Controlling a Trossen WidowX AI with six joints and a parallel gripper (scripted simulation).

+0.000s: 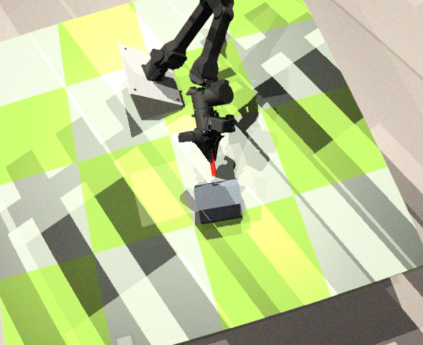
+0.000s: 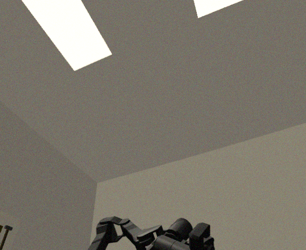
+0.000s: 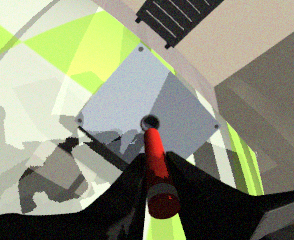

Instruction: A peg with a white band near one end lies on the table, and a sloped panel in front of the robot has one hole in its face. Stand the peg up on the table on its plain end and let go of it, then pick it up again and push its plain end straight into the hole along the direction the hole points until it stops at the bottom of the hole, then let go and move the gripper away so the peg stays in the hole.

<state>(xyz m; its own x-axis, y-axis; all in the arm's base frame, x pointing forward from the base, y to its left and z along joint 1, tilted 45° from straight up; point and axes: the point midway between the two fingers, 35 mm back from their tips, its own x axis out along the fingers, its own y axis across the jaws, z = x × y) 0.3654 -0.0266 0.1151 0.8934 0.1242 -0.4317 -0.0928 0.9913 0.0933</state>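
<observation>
My gripper tip is 80 mm short of the grey sloped panel, 20 mm to the left of it and 50 mm above it. The rest, counted from my gripper tip: red peg 10 mm behind, 10 mm above.
</observation>
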